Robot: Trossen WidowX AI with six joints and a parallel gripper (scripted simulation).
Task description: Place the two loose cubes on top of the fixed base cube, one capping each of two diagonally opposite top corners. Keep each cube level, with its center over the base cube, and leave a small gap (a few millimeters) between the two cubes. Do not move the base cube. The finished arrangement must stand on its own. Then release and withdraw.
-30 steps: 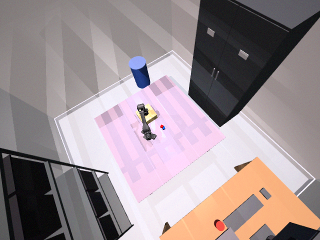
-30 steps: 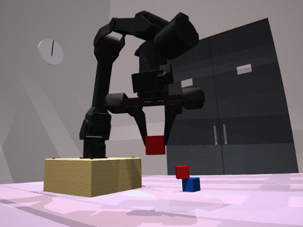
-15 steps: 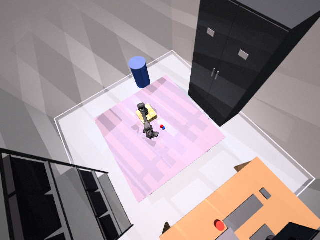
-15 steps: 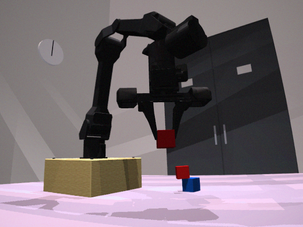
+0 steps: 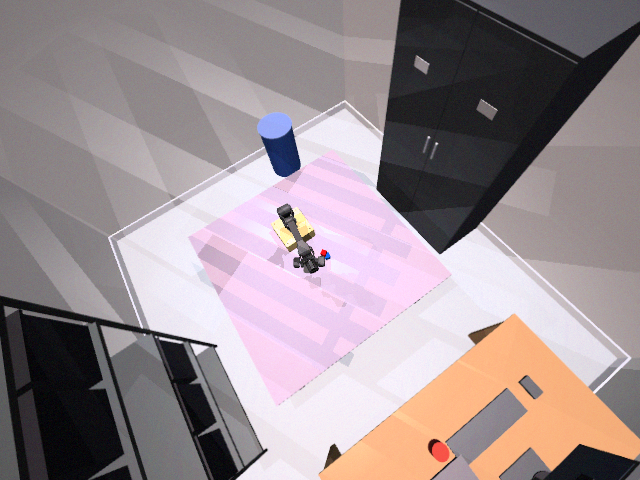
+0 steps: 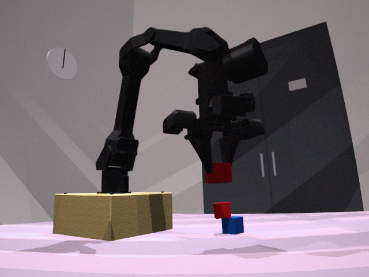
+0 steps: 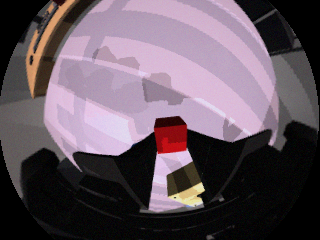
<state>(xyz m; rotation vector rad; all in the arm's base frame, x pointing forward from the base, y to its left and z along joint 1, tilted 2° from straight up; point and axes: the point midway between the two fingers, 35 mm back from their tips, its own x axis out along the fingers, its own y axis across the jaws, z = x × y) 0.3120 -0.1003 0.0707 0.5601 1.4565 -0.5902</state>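
Now: the blue base cube 140 mm to the left of my gripper tip, 100 mm below it and 10 mm behind it.
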